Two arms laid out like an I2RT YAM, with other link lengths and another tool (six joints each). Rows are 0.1 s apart.
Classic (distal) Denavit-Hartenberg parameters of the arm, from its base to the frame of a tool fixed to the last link. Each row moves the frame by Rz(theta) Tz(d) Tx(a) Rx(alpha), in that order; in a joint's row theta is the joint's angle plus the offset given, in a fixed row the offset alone. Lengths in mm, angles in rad.
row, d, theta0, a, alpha
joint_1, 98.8, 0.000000, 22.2, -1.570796
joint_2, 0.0, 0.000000, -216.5, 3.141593
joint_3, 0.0, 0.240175, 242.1, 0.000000
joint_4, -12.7, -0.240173, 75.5, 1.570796
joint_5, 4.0, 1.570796, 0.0, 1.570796
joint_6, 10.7, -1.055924, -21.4, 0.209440
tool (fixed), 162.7, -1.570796, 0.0, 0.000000
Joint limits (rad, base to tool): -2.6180..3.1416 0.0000..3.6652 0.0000..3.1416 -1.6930..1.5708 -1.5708..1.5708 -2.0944..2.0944
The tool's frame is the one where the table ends.
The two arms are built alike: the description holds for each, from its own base.
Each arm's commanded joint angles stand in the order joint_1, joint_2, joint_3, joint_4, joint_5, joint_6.
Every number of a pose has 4 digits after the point. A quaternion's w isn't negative.
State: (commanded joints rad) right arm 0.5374 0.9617 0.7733 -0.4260 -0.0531 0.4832; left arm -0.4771 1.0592 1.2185 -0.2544 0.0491 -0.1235
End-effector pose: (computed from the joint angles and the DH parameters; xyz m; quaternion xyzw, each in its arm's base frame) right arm 0.2677 0.2270 0.1592 -0.6956 -0.4739 -0.5360 0.0653; left arm 0.3614 -0.1376 0.3475 0.6503 0.2907 0.5121 0.4800
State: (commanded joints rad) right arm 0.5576 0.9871 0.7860 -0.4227 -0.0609 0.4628; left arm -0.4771 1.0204 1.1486 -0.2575 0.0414 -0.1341
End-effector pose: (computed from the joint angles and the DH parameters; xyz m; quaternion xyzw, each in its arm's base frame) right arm 0.2645 0.2352 0.1569 -0.6871 -0.4910 -0.5309 0.0707; left arm 0.3566 -0.1337 0.3275 0.6597 0.3001 0.5037 0.4701
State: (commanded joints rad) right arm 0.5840 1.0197 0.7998 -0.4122 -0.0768 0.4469; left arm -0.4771 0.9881 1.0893 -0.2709 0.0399 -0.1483
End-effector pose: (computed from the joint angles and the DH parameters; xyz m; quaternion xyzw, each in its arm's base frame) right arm 0.2600 0.2468 0.1544 -0.6763 -0.5092 -0.5259 0.0823; left arm 0.3516 -0.1309 0.3073 0.6713 0.3096 0.4914 0.4605
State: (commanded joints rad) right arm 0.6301 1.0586 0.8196 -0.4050 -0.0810 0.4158; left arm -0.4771 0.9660 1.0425 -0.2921 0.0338 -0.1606
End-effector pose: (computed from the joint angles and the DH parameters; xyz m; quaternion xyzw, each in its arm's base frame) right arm 0.2515 0.2623 0.1509 -0.6582 -0.5383 -0.5184 0.0907; left arm 0.3475 -0.1278 0.2875 0.6838 0.3201 0.4794 0.4473
